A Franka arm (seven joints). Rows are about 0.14 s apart.
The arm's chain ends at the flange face. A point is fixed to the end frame.
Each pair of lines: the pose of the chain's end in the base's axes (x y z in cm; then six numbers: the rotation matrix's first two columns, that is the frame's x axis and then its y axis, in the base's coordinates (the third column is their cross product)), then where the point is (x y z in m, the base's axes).
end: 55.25, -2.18, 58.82, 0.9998, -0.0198, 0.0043, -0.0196, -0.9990, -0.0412
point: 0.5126 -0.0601 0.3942
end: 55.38, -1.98, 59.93, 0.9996, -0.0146, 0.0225, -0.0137, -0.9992, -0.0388
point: 0.5176 -0.0588 0.4048
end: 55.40, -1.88, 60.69, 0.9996, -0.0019, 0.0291, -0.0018, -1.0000, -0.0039
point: 0.5195 -0.0650 0.4136
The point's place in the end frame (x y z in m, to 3 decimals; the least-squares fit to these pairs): -0.040 0.047 0.192
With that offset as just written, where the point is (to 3 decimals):
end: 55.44, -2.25, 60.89, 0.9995, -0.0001, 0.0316, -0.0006, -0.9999, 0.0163
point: 0.520 -0.073 0.417
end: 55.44, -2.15, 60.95, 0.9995, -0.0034, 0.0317, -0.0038, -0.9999, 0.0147
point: 0.520 -0.071 0.417
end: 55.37, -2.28, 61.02, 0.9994, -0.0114, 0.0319, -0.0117, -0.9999, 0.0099
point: 0.519 -0.071 0.417
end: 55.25, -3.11, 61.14, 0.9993, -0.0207, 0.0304, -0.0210, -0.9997, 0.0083
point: 0.517 -0.079 0.419
